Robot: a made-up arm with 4 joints.
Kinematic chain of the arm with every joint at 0, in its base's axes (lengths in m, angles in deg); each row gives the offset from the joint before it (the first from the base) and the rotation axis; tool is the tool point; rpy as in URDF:
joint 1: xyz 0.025 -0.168 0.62 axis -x
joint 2: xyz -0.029 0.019 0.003 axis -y
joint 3: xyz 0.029 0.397 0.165 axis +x
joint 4: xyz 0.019 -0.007 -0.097 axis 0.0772 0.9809 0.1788
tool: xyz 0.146 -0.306 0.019 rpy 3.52 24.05 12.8
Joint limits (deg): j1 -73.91..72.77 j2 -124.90..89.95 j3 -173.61..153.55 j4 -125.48..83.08
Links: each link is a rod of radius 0.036 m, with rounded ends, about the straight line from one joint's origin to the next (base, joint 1, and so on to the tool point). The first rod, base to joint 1, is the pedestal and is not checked.
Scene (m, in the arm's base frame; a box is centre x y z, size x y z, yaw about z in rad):
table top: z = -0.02
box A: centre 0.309 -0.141 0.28 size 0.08 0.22 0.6 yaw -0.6
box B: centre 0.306 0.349 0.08 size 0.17 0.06 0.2 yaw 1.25
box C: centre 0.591 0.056 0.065 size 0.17 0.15 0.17 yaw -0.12
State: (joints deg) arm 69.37 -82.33 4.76 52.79
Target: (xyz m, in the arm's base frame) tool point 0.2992 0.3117 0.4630
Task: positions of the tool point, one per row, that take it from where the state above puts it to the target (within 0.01 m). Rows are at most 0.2 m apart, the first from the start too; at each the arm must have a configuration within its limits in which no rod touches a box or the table.
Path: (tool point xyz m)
1: 0.0072 -0.2327 0.3752
2: 0.0868 -0.1439 0.3882
3: 0.1518 -0.0641 0.4582
4: 0.1922 -0.0290 0.5708
5: 0.2017 -0.0578 0.6907
6: 0.1849 -0.1011 0.7216
7: 0.1844 -0.0834 0.7853
8: 0.2034 0.0040 0.8288
9: 0.2409 0.1342 0.8033
10: 0.2917 0.2541 0.6856
11: 0.3030 0.2937 0.5791
12: 0.2992 0.3117 0.4629

